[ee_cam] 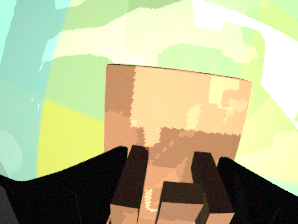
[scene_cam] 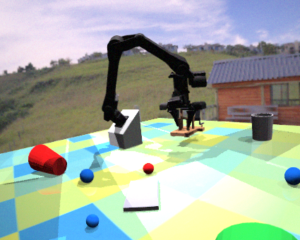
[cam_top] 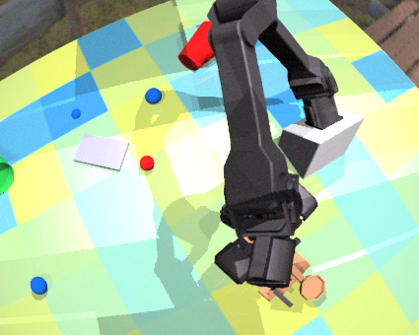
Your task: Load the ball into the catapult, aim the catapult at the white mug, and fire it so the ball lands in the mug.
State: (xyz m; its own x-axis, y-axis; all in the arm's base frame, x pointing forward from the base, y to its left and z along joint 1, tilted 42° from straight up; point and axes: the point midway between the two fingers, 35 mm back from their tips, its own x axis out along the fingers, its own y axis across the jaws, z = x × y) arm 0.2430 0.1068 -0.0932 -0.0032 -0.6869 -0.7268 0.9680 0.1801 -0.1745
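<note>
Now: the catapult frame 10 mm behind my gripper tip, 40 mm to the left of it and 50 mm above it. Also, from my gripper tip: wooden catapult: 60 mm to the left, 20 mm above; then red ball: 100 mm ahead, 280 mm to the right, 60 mm below; then mug: 260 mm ahead, 210 mm to the left, 50 mm below.
</note>
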